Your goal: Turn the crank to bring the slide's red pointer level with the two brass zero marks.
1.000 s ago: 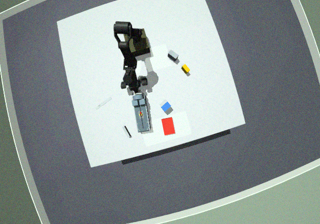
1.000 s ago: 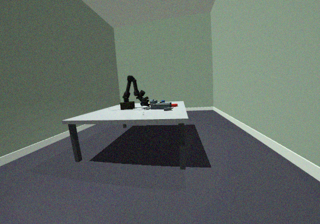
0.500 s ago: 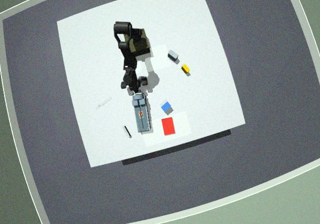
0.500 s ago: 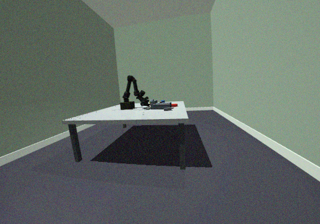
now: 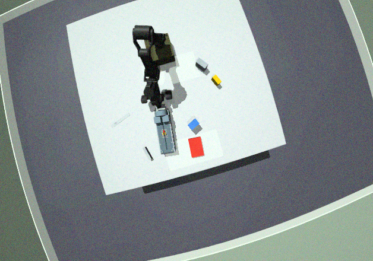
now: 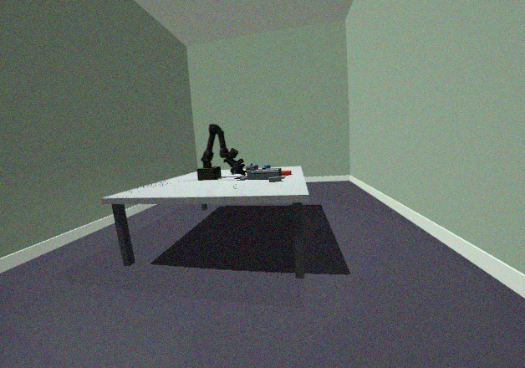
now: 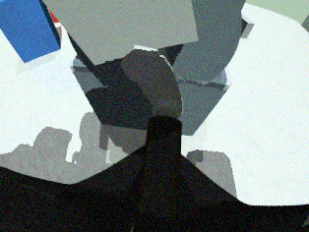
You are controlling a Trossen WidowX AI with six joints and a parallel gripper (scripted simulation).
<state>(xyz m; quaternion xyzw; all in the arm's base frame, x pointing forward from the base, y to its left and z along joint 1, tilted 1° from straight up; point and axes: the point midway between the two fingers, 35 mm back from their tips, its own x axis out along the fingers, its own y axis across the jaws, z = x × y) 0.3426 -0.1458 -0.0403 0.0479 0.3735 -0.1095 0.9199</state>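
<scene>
Right now my gripper tip is 2 cm past the crank handle and 3 cm below it. The rest, counted from my gripper tip: red pointer: 15 cm ahead, 2 cm to the right, 5 cm above; blue block: 18 cm ahead, 16 cm to the left, 1 cm above; pale strip: 3 cm behind, 28 cm to the right, 3 cm below.
</scene>
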